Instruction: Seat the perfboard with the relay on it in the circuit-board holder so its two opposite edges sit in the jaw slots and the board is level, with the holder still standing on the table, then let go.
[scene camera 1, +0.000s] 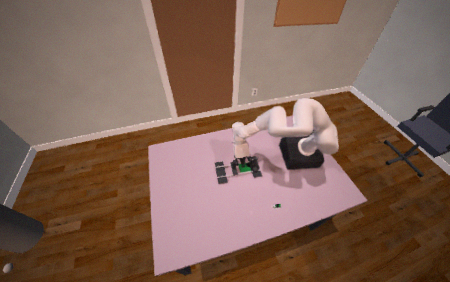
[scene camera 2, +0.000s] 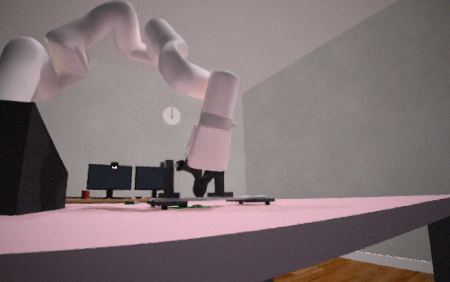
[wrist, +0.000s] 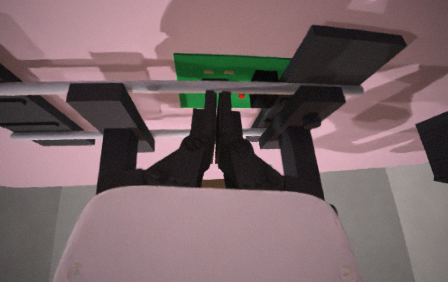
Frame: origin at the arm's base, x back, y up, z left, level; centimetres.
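Where they show: gripper, fingertip midpoint: (scene camera 1: 243, 163) (scene camera 2: 198, 195) (wrist: 216, 107); arm's base, link origin: (scene camera 1: 306, 147).
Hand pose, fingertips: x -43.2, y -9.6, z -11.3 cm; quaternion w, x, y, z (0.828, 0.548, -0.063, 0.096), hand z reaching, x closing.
Things, the pixels of their top centre, and the offset from my fingertips. Level surfaces: height alone.
- perfboard, top centre: (wrist: 235, 107) (scene camera 2: 189, 198) (scene camera 1: 245, 165) dz +1.7, dx +1.3, dy -0.7 cm
- holder, top centre: (wrist: 156, 246) (scene camera 2: 209, 162) (scene camera 1: 238, 160) dz +1.7, dx -4.8, dy +8.9 cm
- small green-and-white part, top centre: (scene camera 1: 277, 205) dz +34.5, dx +5.4, dy -1.5 cm
- pink table, surface height: dy -2.8 cm
The perfboard (scene camera 1: 244, 169) (scene camera 2: 190, 206) (wrist: 192, 70) is green, with a black block and a small red part. It lies low at table level, under the rods of the circuit-board holder, not in the jaw slots. The holder (scene camera 1: 221, 171) (scene camera 2: 169, 181) (wrist: 155, 87) has black jaws and feet on two pale rods and stands on the table. In the wrist view a rod crosses over the board, and a dark jaw hides its right end. My gripper (scene camera 1: 243, 163) (scene camera 2: 200, 193) (wrist: 216, 107) is shut and empty, pointing down between the jaws, with its tips over the board.
A small green-and-white part (scene camera 1: 277, 205) lies on the pink table (scene camera 1: 185, 220) toward its front edge. The arm's black base block (scene camera 1: 301, 159) (scene camera 2: 32, 165) stands at the table's right in scene camera 1. The holder's upright jaws stand close around the fingers.
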